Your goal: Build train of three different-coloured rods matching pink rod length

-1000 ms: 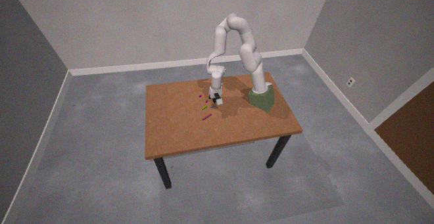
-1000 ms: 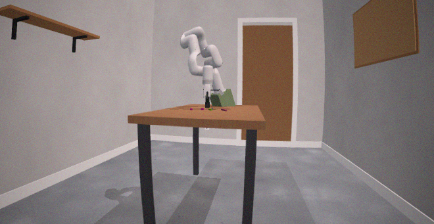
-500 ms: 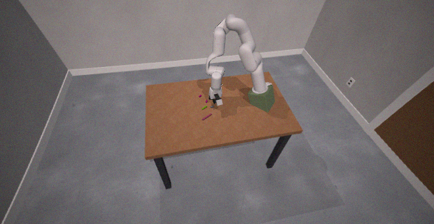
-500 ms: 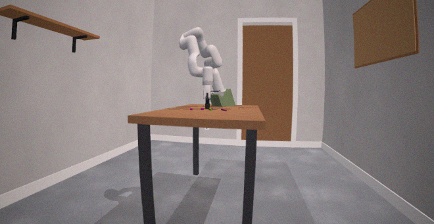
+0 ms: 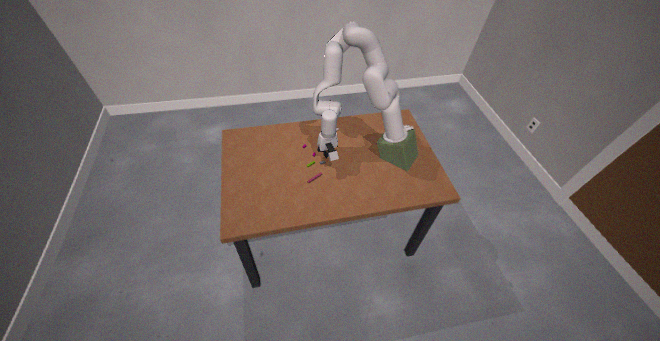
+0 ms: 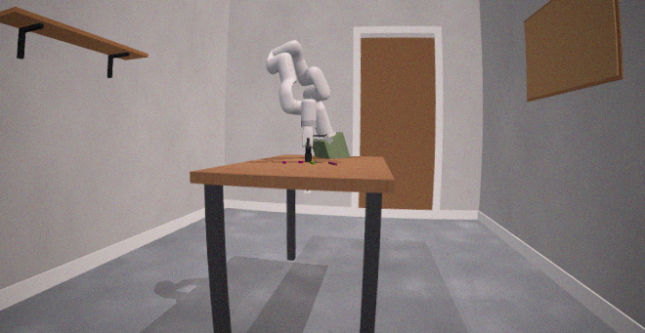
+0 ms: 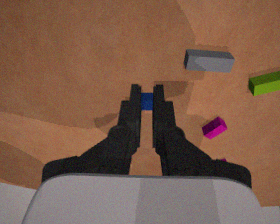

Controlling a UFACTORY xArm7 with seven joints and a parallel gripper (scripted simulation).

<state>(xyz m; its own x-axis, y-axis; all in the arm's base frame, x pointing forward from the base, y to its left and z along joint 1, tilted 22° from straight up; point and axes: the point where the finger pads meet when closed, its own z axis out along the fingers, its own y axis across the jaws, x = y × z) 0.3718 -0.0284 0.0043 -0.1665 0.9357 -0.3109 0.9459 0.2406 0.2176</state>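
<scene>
My gripper is now 2 cm above the blue rod. From my hand the other things lie so: lime rod (10 cm ahead, 4 cm to the left, 2 cm below); pink rod (9 cm ahead, 14 cm to the left, 2 cm below); grey rod (3 cm ahead, 4 cm to the left, 2 cm below).
</scene>
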